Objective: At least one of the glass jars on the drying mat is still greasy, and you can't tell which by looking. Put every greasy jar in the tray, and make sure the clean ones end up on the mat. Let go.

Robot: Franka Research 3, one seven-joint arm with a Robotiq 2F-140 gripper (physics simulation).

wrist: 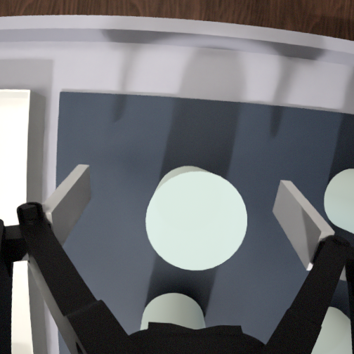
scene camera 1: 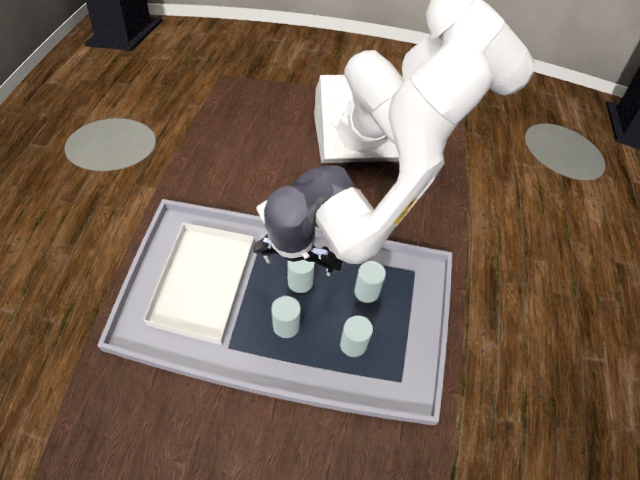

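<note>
Four pale green, identical-looking jars stand upright on the dark drying mat (scene camera 1: 323,320) (wrist: 100,140): the back-left jar (scene camera 1: 300,277) (wrist: 196,220), the front-left jar (scene camera 1: 285,317) (wrist: 173,311), the back-right jar (scene camera 1: 369,282) (wrist: 343,200) and the front-right jar (scene camera 1: 356,336) (wrist: 334,334). No grease can be made out on them. My gripper (scene camera 1: 297,266) (wrist: 184,189) is open and points down over the back-left jar, one finger on either side of it, with gaps on both sides. The cream tray (scene camera 1: 199,279) (wrist: 12,150) is left of the mat and holds no jar.
A large grey bin with a low raised rim (scene camera 1: 279,395) (wrist: 150,25) surrounds the tray and mat. The other back jar stands to the right, outside the right finger. The front-left jar stands close in front of the jar below the gripper.
</note>
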